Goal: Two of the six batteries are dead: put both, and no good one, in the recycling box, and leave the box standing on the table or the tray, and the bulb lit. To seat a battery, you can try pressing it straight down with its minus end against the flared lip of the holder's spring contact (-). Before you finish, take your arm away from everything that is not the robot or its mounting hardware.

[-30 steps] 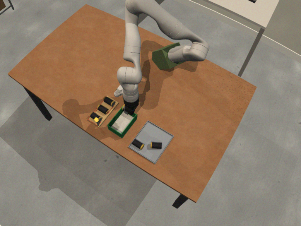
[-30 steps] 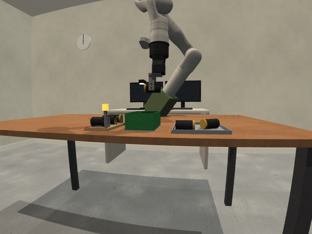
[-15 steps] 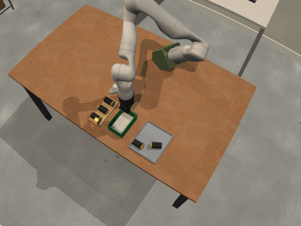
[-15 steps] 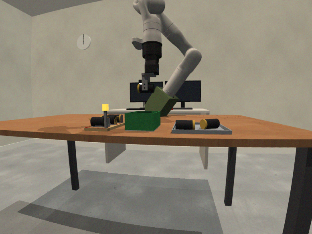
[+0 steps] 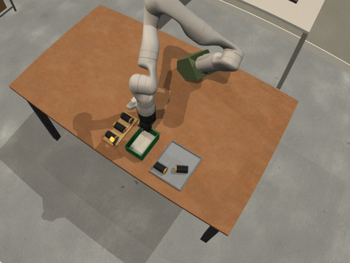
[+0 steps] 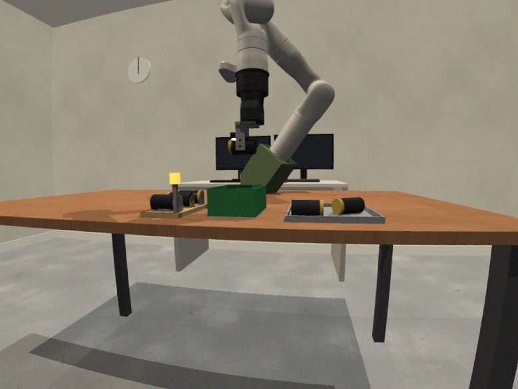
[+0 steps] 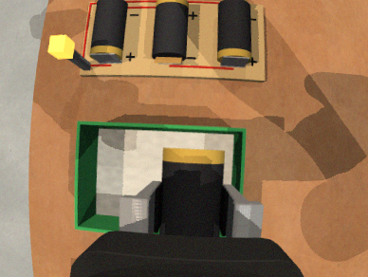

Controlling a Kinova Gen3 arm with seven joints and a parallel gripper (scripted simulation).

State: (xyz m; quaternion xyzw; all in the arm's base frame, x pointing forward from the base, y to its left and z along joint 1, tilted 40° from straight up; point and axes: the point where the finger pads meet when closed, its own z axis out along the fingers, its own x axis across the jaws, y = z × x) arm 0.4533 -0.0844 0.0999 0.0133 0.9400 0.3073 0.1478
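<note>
Now: the green recycling box 140 mm below my hand and 30 mm ahead of it. Also, from my hand: grey tray 200 mm to the left, 150 mm below, 20 mm ahead.
</note>
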